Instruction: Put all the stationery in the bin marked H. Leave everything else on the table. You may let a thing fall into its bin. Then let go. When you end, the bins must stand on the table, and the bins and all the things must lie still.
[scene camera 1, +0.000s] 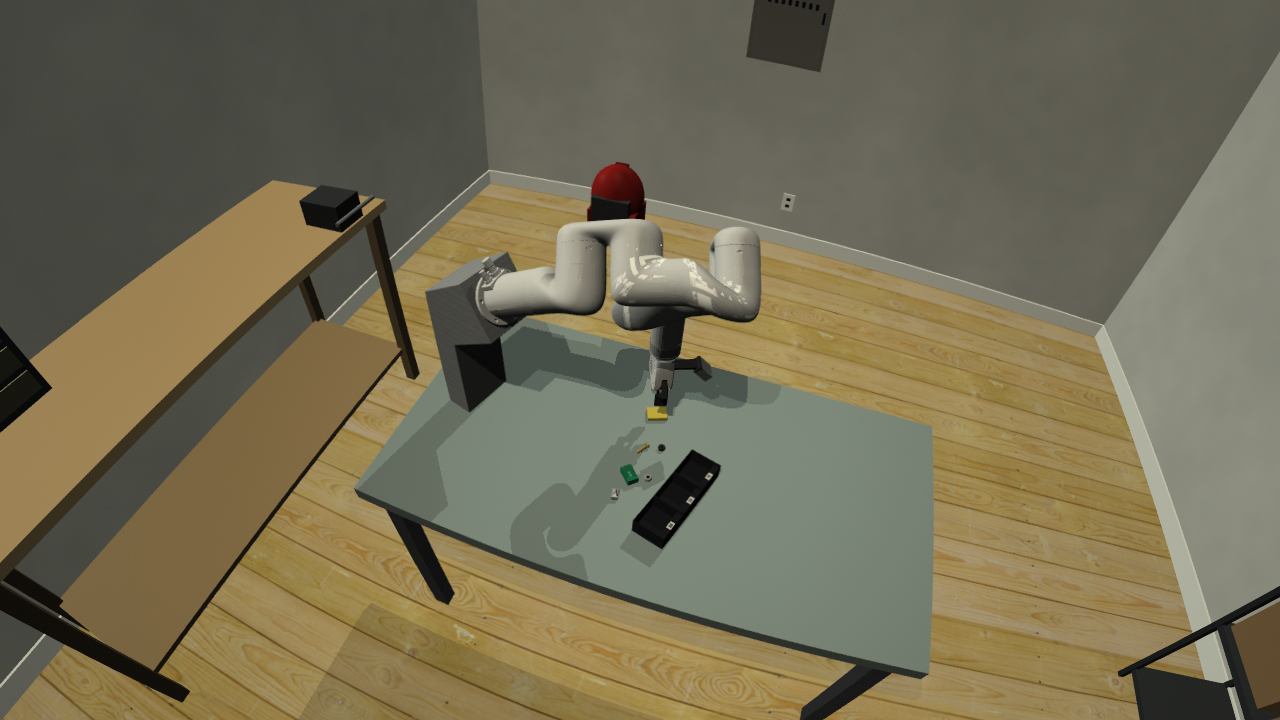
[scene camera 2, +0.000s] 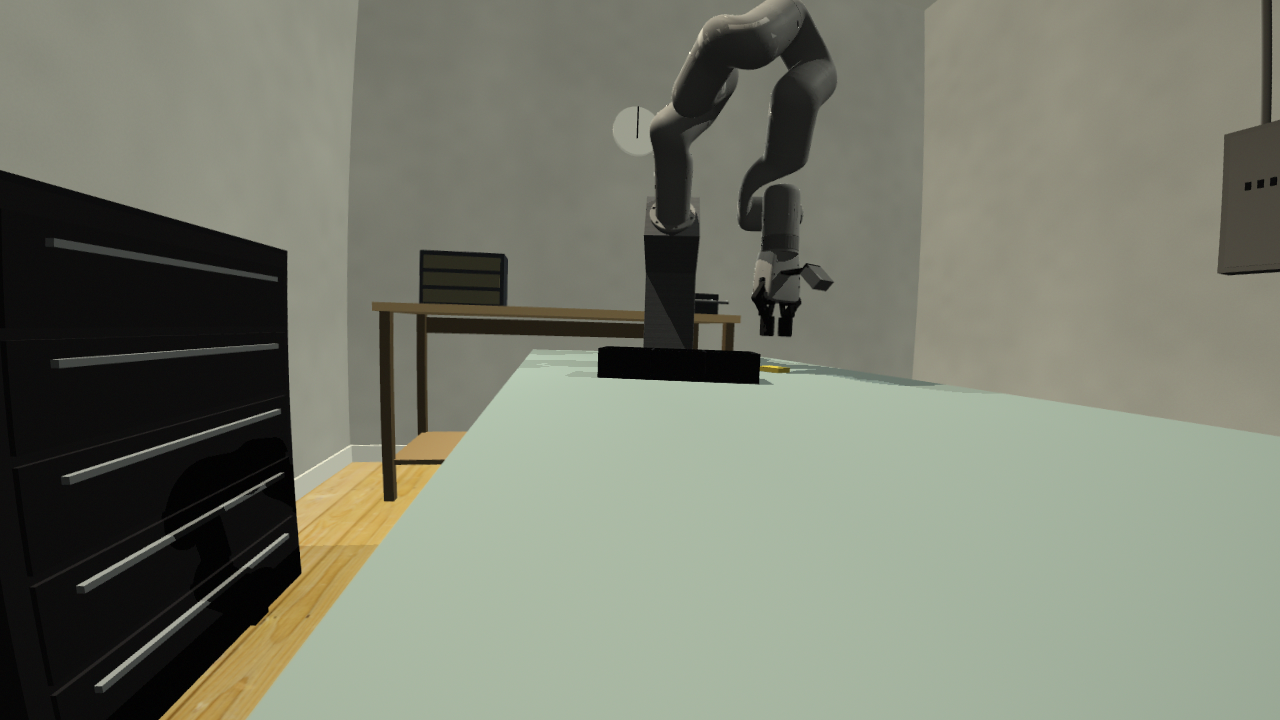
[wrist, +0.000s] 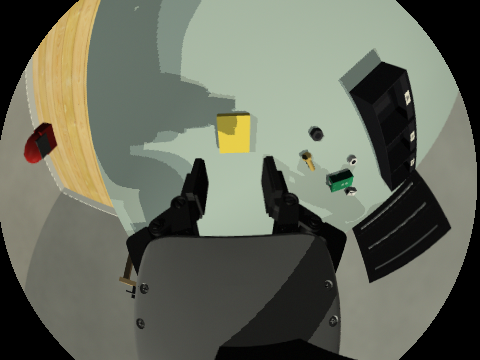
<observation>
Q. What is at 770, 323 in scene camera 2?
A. My gripper.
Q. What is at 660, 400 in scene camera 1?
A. My gripper.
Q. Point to my gripper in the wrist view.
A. At 234, 169
</observation>
